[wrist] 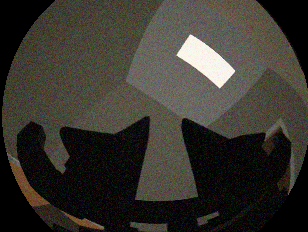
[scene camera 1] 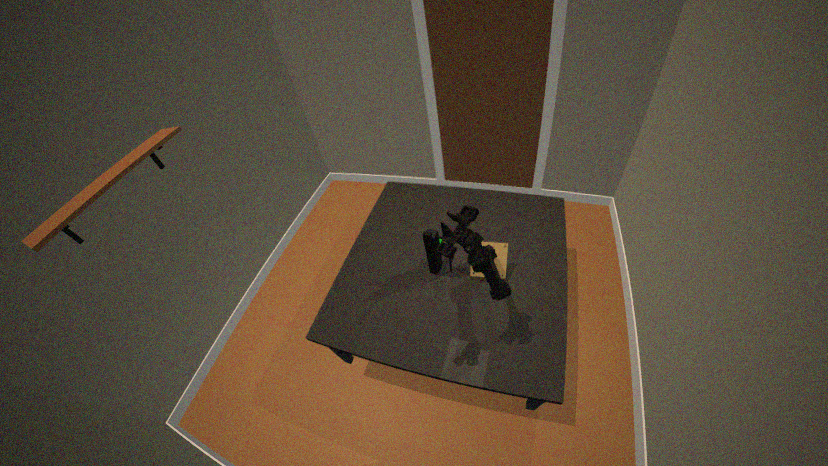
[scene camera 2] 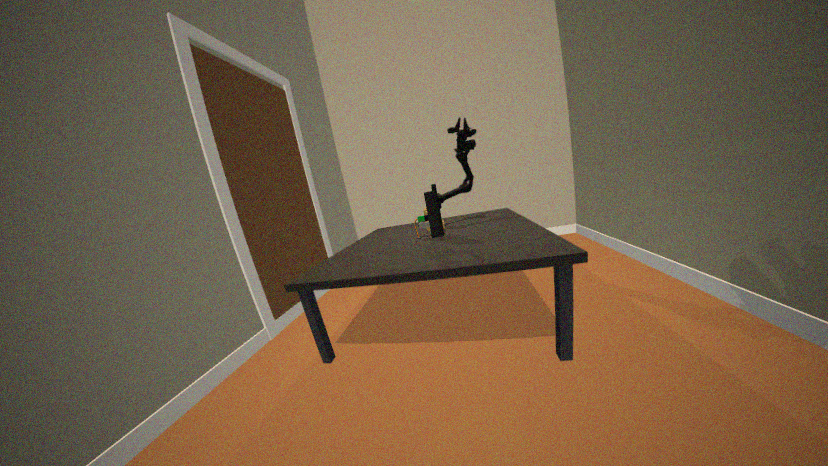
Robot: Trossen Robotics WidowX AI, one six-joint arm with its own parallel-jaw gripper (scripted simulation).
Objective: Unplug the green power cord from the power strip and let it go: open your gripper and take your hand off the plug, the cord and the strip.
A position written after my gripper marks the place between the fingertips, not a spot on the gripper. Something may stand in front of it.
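Note:
My gripper: in sight (scene camera 1: 444, 217). Gripper again (wrist: 166, 121), wrist view.

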